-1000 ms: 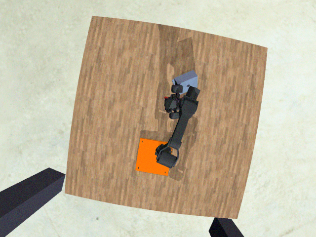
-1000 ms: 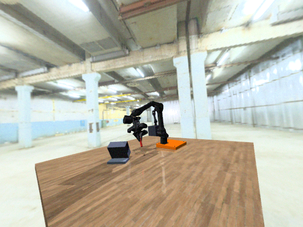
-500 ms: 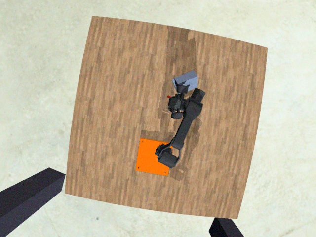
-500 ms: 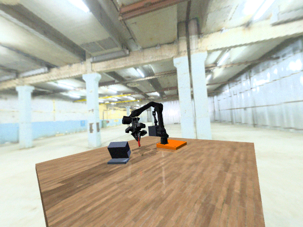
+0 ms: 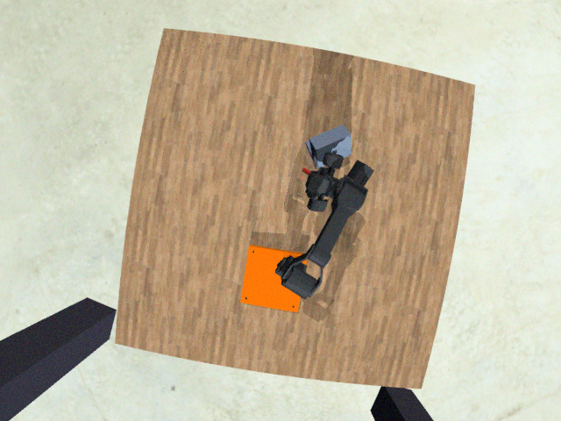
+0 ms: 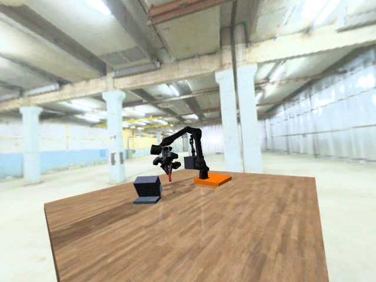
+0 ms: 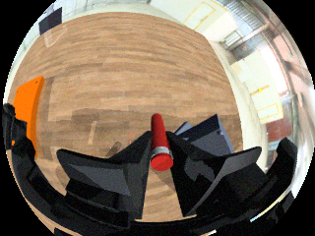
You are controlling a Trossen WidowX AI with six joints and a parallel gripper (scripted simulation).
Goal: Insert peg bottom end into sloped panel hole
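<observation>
Right now my gripper tip is 10 cm short of the small dark hole, 6 cm to the left of it and 3 cm above it. Round my gripper tip: small red peg 1 cm to the right, 1 cm above; then grey-blue sloped panel 12 cm ahead, 5 cm below, 4 cm to the right.
</observation>
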